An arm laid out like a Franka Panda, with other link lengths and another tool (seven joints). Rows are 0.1 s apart.
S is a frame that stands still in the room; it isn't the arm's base.
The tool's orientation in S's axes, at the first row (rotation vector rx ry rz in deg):
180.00 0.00 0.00
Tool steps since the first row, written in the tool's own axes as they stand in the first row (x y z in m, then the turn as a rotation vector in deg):
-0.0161 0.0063 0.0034 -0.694 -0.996 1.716
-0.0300 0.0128 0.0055 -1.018 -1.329 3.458
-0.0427 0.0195 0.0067 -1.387 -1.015 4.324
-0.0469 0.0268 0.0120 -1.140 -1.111 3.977
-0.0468 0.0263 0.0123 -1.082 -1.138 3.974
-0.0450 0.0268 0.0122 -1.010 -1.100 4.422
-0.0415 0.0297 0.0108 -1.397 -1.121 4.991
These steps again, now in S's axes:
-0.0161 -0.0063 -0.0034 -0.694 0.996 -1.716
-0.0300 -0.0128 -0.0055 -1.018 1.329 -3.458
-0.0427 -0.0195 -0.0067 -1.387 1.015 -4.324
-0.0469 -0.0268 -0.0120 -1.140 1.111 -3.977
-0.0468 -0.0263 -0.0123 -1.082 1.138 -3.974
-0.0450 -0.0268 -0.0122 -1.010 1.100 -4.422
-0.0415 -0.0297 -0.0108 -1.397 1.121 -4.991

